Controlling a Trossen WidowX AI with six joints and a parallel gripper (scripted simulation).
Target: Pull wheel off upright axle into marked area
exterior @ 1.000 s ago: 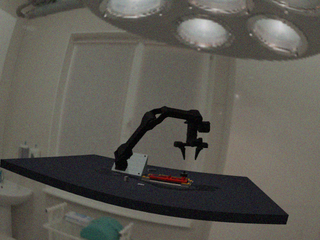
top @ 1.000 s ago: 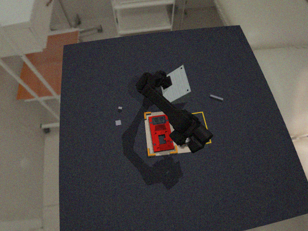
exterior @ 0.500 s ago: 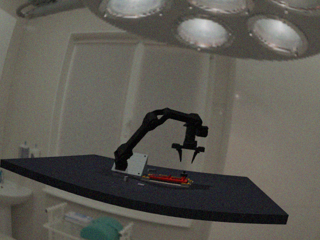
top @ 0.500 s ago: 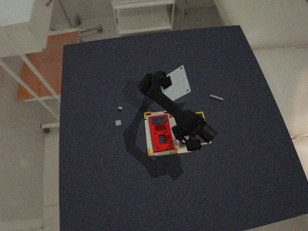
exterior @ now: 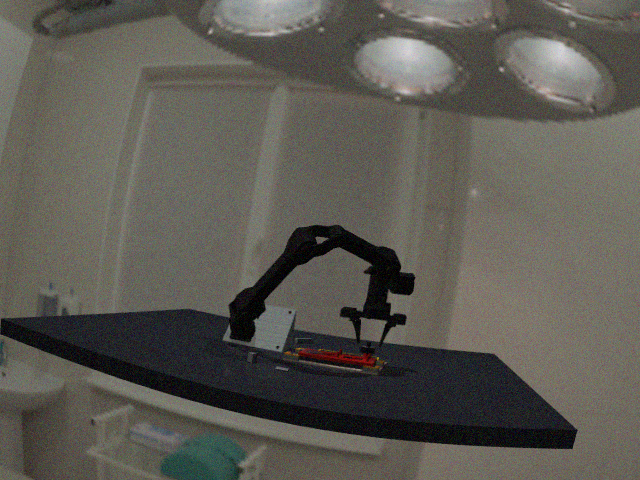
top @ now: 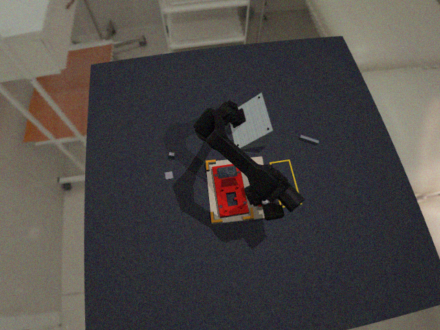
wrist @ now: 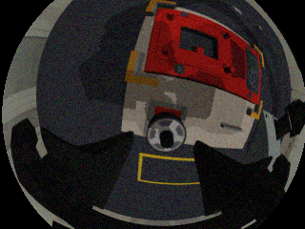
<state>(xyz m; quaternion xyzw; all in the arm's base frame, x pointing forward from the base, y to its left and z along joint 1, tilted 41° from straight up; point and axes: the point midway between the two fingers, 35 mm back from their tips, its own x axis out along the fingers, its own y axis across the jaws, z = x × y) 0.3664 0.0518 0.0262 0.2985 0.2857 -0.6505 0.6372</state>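
My gripper tip is now 1 cm above the wheel. Also, from my gripper tip: pale base plate (7 cm behind, 10 cm to the right, 4 cm below); then grey bar (23 cm behind, 25 cm to the left, 5 cm below).
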